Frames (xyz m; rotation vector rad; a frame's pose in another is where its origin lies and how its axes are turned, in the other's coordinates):
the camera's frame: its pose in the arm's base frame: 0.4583 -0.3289 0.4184 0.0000 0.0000 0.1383
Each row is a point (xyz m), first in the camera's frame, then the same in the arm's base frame.
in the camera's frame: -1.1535 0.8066 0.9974
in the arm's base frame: -0.7954 0.3110 1.4158
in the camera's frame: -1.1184 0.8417 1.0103
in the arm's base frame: -0.7655 0.3506 1.4287
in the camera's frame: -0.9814 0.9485 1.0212
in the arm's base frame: -0.6445 0.4752 1.4396
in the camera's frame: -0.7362 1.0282 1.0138
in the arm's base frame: -0.4126 0.5880 1.4322
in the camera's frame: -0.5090 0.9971 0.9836
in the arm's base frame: -0.1833 0.5885 1.4020
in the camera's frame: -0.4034 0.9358 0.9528
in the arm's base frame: -0.0703 0.5424 1.3712
